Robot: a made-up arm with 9 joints. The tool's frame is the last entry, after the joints.
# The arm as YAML. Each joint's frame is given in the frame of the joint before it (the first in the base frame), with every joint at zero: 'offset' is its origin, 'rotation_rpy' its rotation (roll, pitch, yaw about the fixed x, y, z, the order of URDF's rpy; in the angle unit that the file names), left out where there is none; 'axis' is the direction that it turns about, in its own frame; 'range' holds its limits. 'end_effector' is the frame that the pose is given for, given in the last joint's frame.
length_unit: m
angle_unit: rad
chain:
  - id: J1
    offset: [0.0, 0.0, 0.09]
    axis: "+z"
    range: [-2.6, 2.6]
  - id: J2
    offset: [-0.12, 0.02, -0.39]
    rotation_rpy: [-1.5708, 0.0, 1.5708]
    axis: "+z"
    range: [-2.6, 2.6]
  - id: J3
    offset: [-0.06, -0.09, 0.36]
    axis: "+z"
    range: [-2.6, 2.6]
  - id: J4
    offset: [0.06, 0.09, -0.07]
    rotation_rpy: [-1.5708, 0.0, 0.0]
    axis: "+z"
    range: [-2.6, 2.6]
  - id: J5
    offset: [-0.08, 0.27, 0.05]
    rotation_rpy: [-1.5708, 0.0, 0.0]
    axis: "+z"
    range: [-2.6, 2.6]
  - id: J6
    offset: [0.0, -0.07, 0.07]
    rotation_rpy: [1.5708, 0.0, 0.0]
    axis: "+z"
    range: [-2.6, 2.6]
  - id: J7
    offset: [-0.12, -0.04, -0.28]
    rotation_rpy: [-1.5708, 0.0, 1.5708]
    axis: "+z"
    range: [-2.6, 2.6]
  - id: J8
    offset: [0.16, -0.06, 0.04]
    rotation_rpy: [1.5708, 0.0, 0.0]
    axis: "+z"
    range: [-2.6, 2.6]
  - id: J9
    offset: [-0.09, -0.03, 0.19]
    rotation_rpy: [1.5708, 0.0, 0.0]
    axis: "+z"
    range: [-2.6, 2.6]
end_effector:
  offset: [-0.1, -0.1, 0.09]
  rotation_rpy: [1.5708, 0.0, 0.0]
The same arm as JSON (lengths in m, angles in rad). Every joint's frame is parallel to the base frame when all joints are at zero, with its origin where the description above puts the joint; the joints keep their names.
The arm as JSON. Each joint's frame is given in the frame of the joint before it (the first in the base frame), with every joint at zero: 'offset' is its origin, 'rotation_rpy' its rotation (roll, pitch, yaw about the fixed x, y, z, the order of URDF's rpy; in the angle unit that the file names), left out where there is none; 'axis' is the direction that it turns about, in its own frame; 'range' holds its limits. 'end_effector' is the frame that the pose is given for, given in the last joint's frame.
{
  "length_unit": "m",
  "angle_unit": "rad",
  "chain": [
    {
      "id": "J1",
      "offset": [
        0.0,
        0.0,
        0.09
      ],
      "axis": [
        0.0,
        0.0,
        1.0
      ],
      "range": [
        -2.6,
        2.6
      ]
    },
    {
      "id": "J2",
      "offset": [
        -0.12,
        0.02,
        -0.39
      ],
      "axis": [
        -1.0,
        0.0,
        0.0
      ],
      "range": [
        -2.6,
        2.6
      ]
    },
    {
      "id": "J3",
      "offset": [
        -0.36,
        -0.06,
        0.09
      ],
      "axis": [
        -1.0,
        0.0,
        0.0
      ],
      "range": [
        -2.6,
        2.6
      ]
    },
    {
      "id": "J4",
      "offset": [
        0.07,
        0.06,
        -0.09
      ],
      "axis": [
        0.0,
        0.0,
        -1.0
      ],
      "range": [
        -2.6,
        2.6
      ]
    },
    {
      "id": "J5",
      "offset": [
        0.27,
        -0.08,
        -0.05
      ],
      "axis": [
        1.0,
        0.0,
        0.0
      ],
      "range": [
        -2.6,
        2.6
      ]
    },
    {
      "id": "J6",
      "offset": [
        0.07,
        0.0,
        -0.07
      ],
      "axis": [
        0.0,
        0.0,
        -1.0
      ],
      "range": [
        -2.6,
        2.6
      ]
    },
    {
      "id": "J7",
      "offset": [
        -0.04,
        -0.12,
        0.28
      ],
      "axis": [
        0.0,
        -1.0,
        0.0
      ],
      "range": [
        -2.6,
        2.6
      ]
    },
    {
      "id": "J8",
      "offset": [
        0.16,
        -0.04,
        -0.06
      ],
      "axis": [
        0.0,
        0.0,
        -1.0
      ],
      "range": [
        -2.6,
        2.6
      ]
    },
    {
      "id": "J9",
      "offset": [
        -0.09,
        0.03,
        -0.19
      ],
      "axis": [
        0.0,
        1.0,
        0.0
      ],
      "range": [
        -2.6,
        2.6
      ]
    }
  ],
  "end_effector": {
    "offset": [
      -0.1,
      0.09,
      0.1
    ],
    "rotation_rpy": [
      0.0,
      0.0,
      0.0
    ]
  }
}

